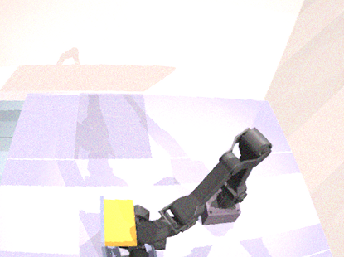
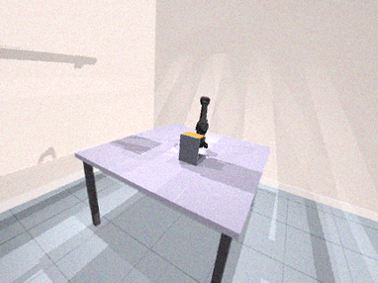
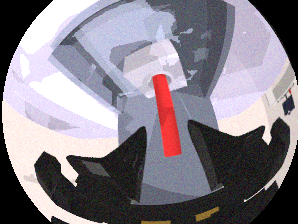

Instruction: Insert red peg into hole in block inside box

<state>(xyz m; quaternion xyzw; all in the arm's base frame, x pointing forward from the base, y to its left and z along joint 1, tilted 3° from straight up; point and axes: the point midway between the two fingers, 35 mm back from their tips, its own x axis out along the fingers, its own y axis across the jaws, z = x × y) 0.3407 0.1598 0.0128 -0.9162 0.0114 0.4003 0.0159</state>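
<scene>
Now: gripper tip 2 cm past the red peg and 1 cm above it. The rest, counted from my gripper tip: box floor (8 cm below, 3 cm behind, 1 cm to the right); orange roof (13 cm above).
</scene>
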